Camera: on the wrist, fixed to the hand. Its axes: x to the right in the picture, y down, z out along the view.
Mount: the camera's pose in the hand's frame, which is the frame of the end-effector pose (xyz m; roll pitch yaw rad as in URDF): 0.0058 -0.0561 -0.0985 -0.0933 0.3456 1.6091
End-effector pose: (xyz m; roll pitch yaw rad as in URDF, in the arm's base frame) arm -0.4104 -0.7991 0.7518 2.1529 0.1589 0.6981
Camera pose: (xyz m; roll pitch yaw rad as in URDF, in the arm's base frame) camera -0.4778 -0.7080 0.7581 2.5444 -1.3056 -0.4050
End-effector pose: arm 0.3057 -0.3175 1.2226 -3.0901 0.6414 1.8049
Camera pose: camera 0.2410 -0.2659 1.3003 2.3799 -0.2567 0.3842
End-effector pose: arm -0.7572 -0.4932 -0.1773 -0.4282 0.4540 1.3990
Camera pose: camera -0.6707 -0.5324 -0.2394 0.5159 0.6586 -2.8707
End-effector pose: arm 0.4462 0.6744 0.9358 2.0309 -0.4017 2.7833
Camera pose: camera 0.3991 0.5712 0.9321 -1.9199 -1.1191 -0.0942
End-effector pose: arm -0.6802 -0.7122 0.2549 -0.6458 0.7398 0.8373
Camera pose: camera -0.6203 -0.8012 0.2178 0.9383 0.6354 -3.0515
